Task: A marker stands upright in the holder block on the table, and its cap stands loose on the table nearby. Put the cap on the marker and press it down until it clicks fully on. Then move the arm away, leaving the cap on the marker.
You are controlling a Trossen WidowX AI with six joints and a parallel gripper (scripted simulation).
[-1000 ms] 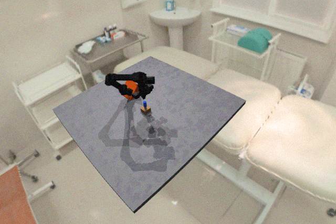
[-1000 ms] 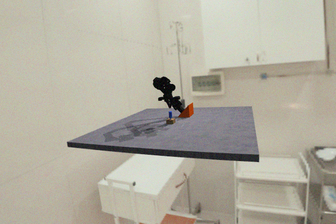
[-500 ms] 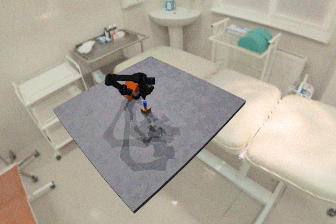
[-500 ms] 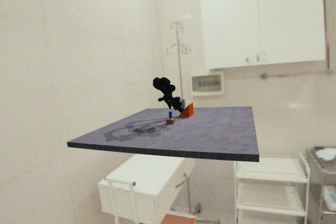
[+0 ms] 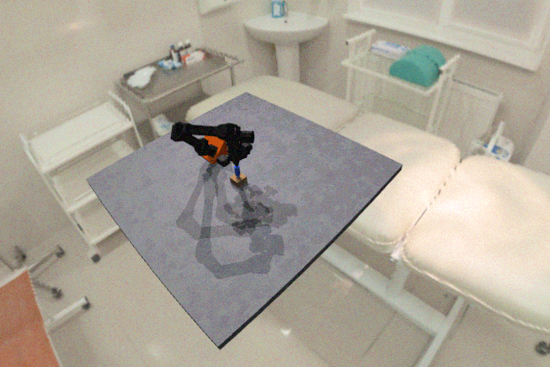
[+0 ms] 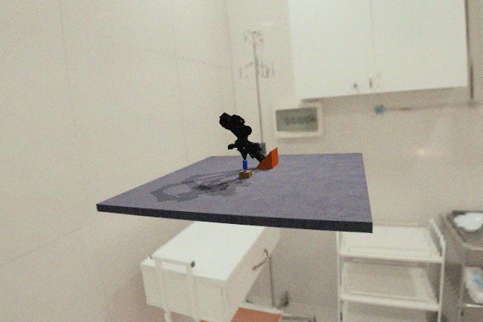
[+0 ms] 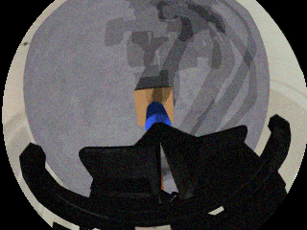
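The blue cap is 30 mm below my gripper tip. Round my gripper tip: holder block 90 mm below.
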